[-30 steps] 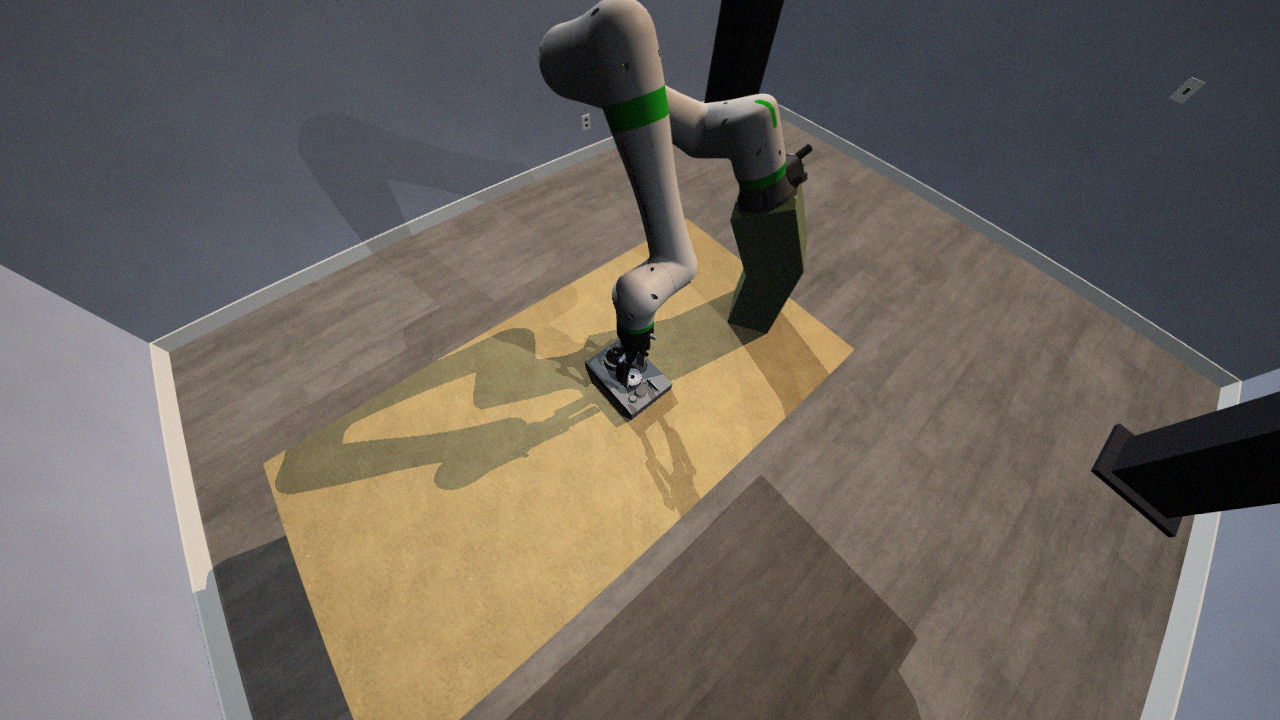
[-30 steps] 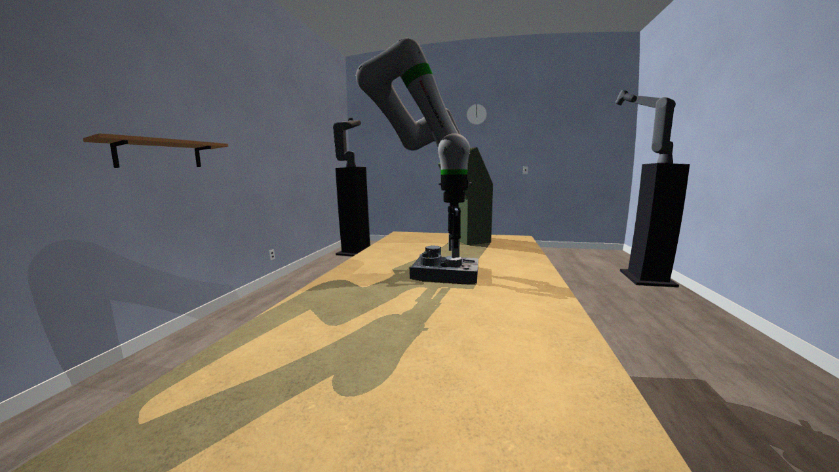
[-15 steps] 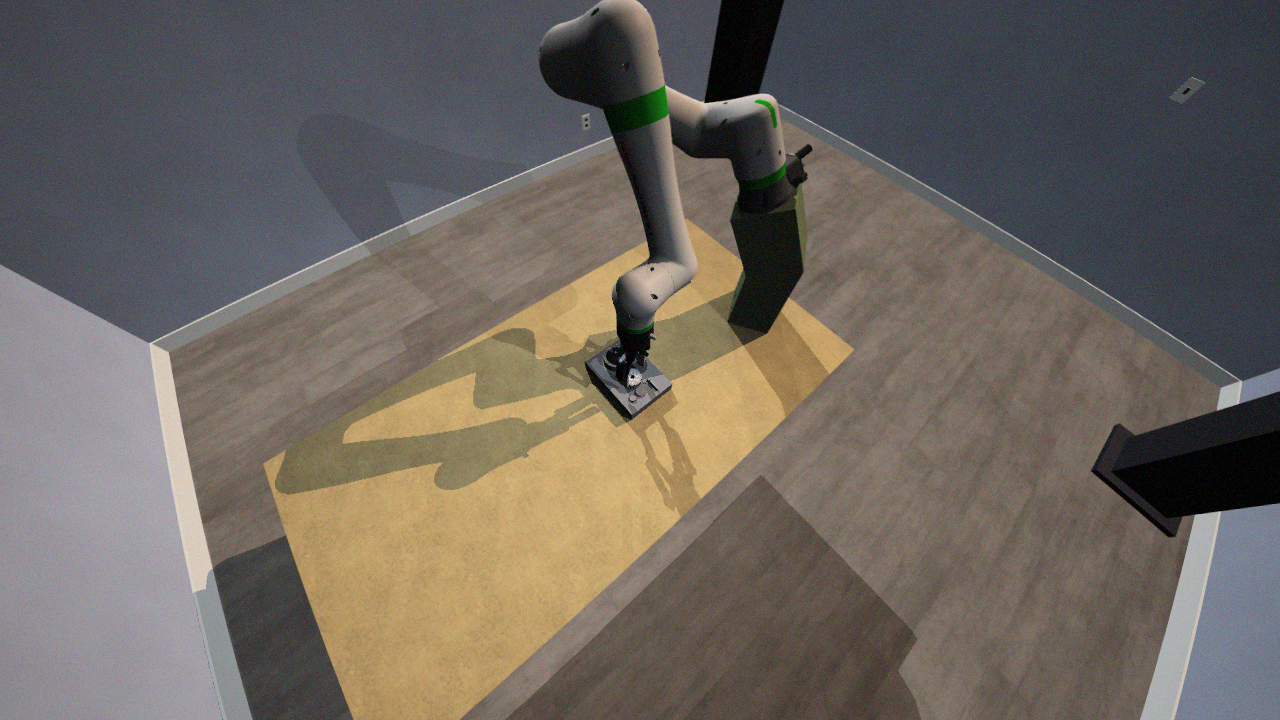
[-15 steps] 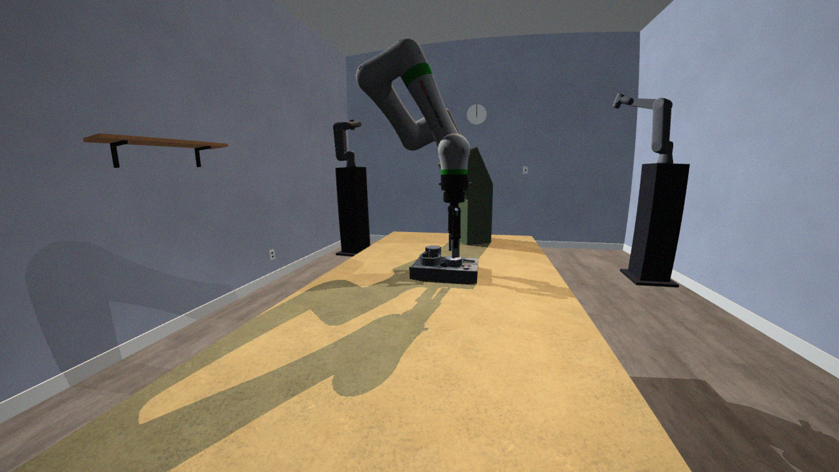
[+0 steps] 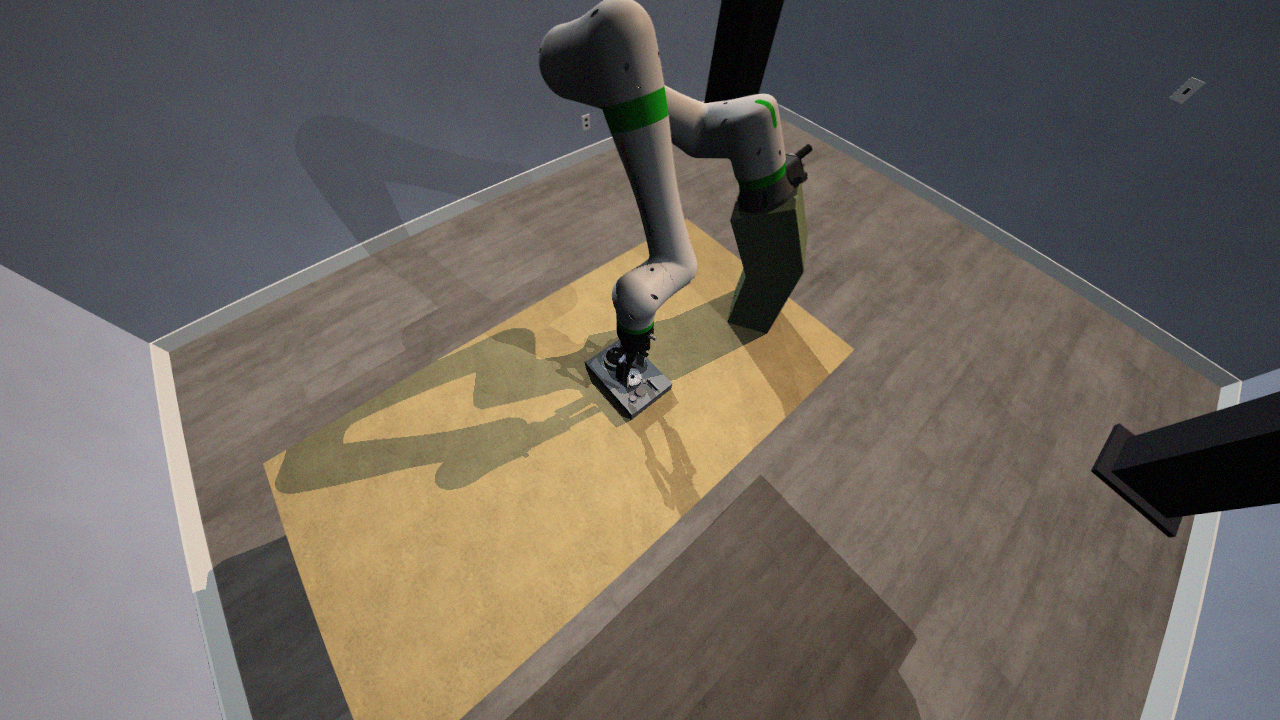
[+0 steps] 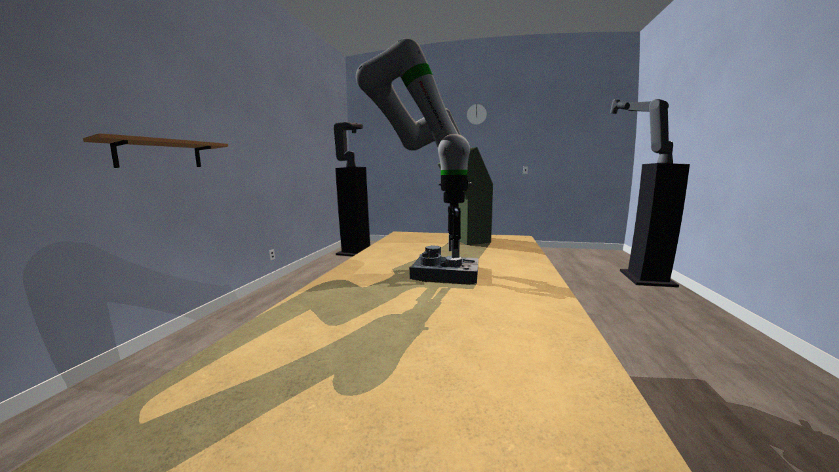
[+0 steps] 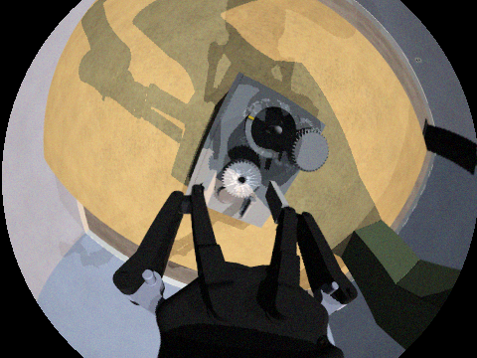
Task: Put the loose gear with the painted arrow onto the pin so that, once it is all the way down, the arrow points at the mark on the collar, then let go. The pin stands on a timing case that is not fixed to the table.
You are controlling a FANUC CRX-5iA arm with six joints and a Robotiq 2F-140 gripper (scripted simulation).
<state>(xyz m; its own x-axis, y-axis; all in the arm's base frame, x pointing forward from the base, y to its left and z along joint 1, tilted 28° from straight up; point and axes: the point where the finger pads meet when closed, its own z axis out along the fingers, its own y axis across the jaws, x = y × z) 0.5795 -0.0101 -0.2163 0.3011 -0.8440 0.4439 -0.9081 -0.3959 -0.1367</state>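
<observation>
The light toothed gear is 5 cm below my hand. Round my hand: peg 4 cm behind, 4 cm to the left, 6 cm below.
</observation>
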